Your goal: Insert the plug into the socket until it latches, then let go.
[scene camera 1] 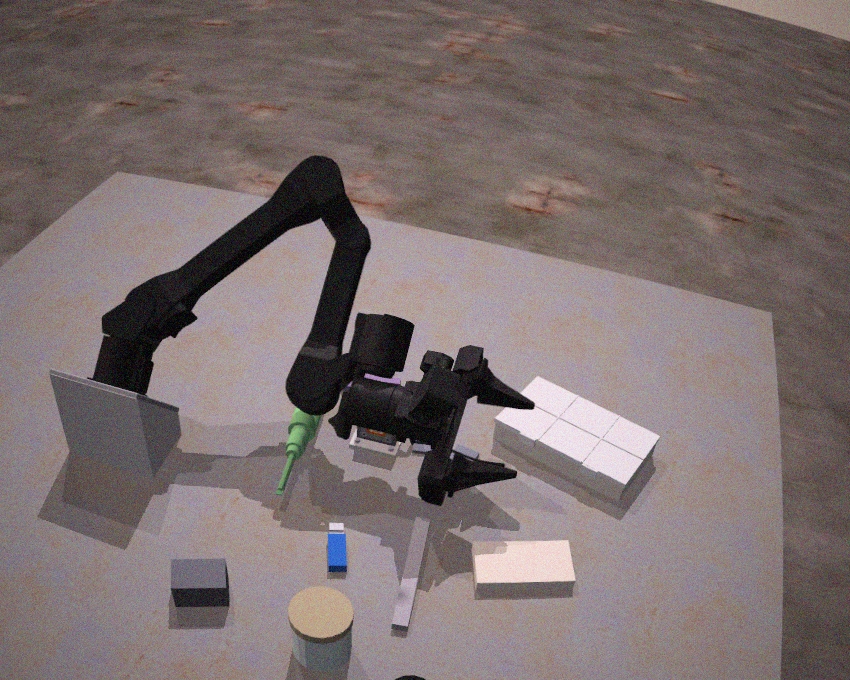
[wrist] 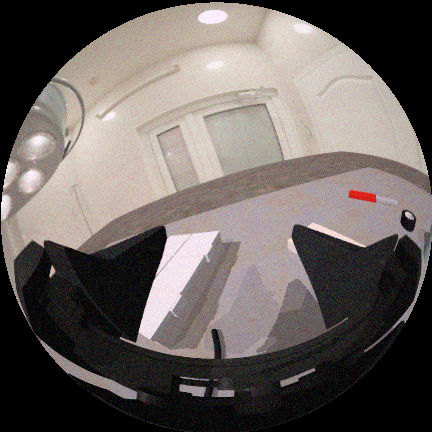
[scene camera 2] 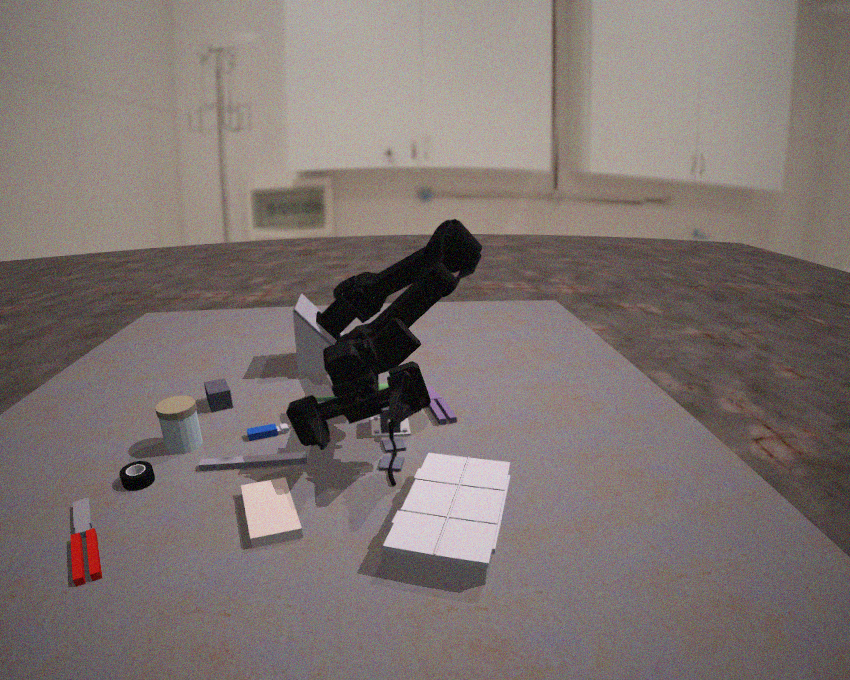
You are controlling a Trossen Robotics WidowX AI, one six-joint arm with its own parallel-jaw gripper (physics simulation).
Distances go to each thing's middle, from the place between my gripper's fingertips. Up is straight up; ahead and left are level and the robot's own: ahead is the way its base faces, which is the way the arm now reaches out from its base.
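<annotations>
Beige block [scene camera 1: 498,565]: my gripper 90 mm above it, 30 mm short of it, 110 mm to the left of it. Counted from my hand: socket [scene camera 1: 366,439], 70 mm below, 180 mm behind, 60 mm to the left; grey bar [scene camera 1: 407,591], 90 mm below, 90 mm behind, 150 mm to the right; white tiled box [scene camera 2: 448,527], 80 mm below, 70 mm ahead, 100 mm to the left.
</annotations>
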